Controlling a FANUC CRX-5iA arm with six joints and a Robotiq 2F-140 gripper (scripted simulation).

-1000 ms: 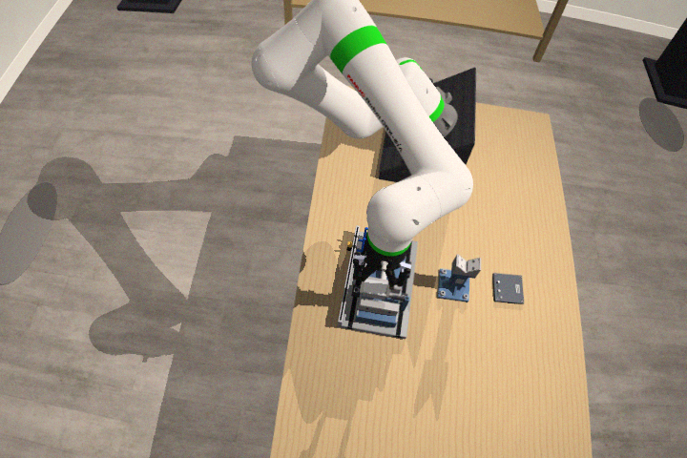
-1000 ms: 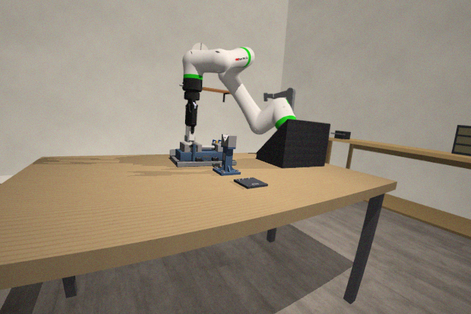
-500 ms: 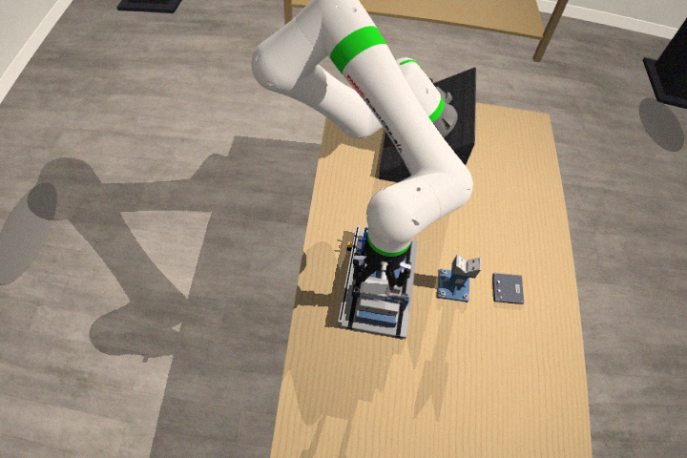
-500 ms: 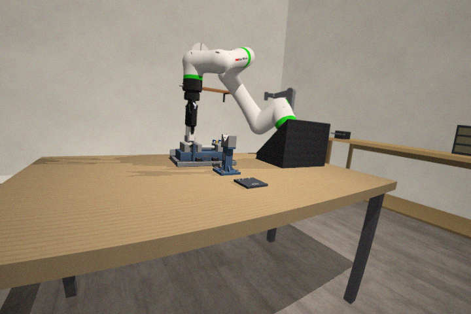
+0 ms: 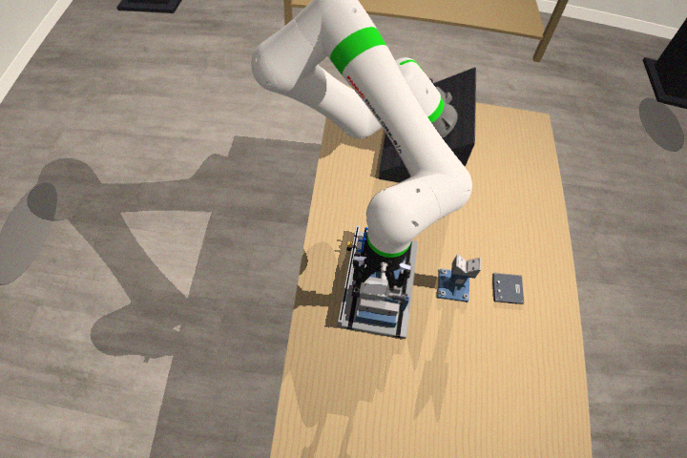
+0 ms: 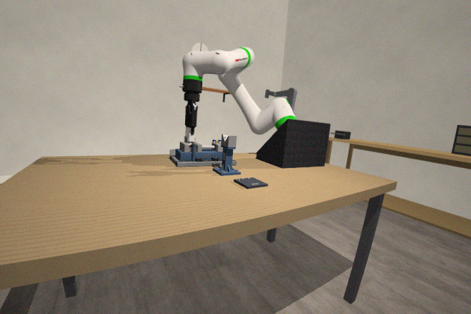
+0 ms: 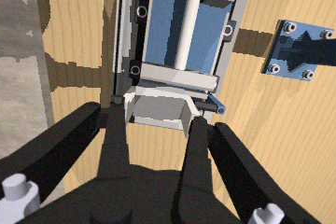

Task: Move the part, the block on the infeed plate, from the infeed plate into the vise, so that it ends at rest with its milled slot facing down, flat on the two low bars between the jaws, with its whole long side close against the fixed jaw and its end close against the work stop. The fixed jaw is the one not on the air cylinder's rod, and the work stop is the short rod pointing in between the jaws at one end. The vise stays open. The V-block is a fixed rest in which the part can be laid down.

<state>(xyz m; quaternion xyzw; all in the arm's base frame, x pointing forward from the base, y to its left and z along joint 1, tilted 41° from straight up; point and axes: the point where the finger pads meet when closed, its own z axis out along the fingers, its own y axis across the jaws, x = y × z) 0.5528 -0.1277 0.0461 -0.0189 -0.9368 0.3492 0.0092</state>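
Right now my hand is 6 cm above the moving jaw, 3 cm past it and 2 cm to the right of it. The rest, counted from my hand: white cylinder rod (8 cm behind, 6 cm below, 2 cm to the left); then part (3 cm below); then work stop (7 cm to the left, 5 cm below).
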